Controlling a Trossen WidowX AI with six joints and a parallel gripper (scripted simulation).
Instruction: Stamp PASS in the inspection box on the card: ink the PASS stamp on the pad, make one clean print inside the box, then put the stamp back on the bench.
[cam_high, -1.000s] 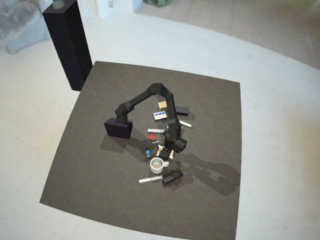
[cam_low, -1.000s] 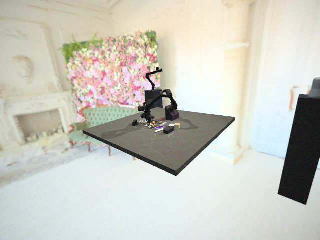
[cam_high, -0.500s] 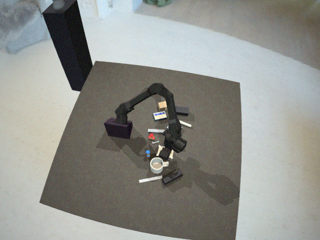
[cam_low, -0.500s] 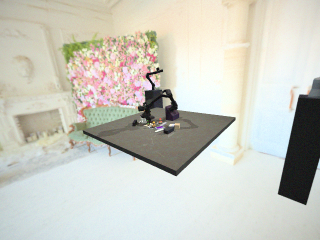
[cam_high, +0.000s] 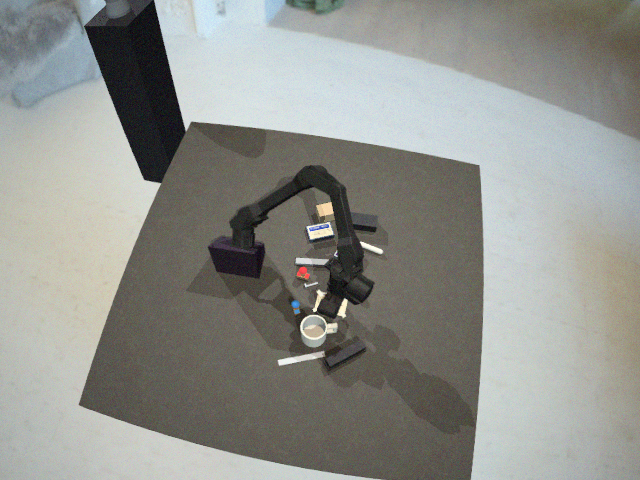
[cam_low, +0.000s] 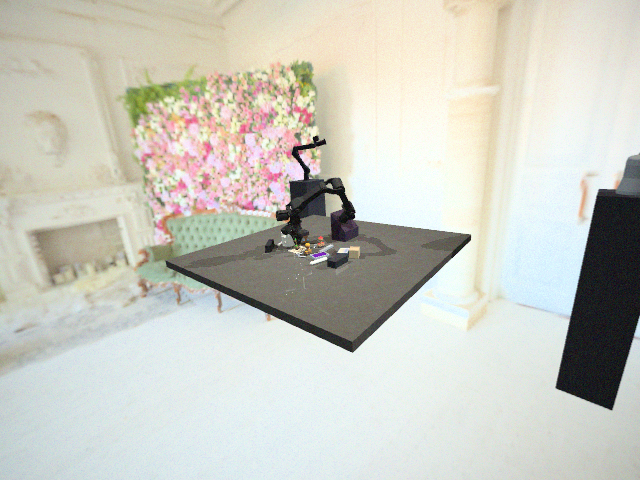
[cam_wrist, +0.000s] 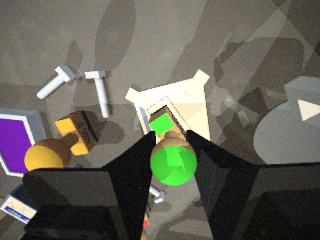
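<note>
My gripper tip is now 10 mm past the cream card and 40 mm above it. From my gripper tip the other things lie so: mug 30 mm behind, 120 mm to the right; then orange-knobbed stamp 10 mm ahead, 100 mm to the left, 10 mm below; then green-knobbed stamp right at my gripper tip.
</note>
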